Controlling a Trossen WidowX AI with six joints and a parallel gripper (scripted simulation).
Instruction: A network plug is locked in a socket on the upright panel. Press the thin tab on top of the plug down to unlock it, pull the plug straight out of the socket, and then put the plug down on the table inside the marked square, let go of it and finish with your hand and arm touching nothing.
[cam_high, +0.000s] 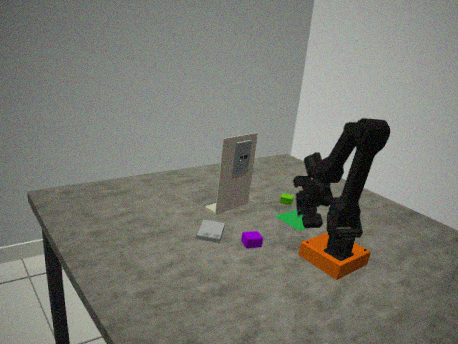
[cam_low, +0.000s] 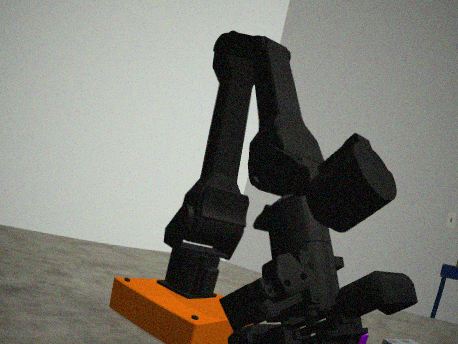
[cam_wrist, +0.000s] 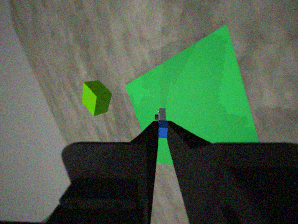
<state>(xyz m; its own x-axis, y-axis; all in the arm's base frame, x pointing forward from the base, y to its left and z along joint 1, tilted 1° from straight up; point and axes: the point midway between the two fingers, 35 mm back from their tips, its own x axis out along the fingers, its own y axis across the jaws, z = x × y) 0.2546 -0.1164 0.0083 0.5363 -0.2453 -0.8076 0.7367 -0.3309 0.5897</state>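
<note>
The green marked square is 10 mm behind my gripper tip and 20 mm below it. Also, from my gripper tip: grey flat block (50 mm ahead, 330 mm to the left, 10 mm below); then blue network plug (right at my gripper tip); then upright panel (170 mm ahead, 160 mm to the left, 100 mm above).
</note>
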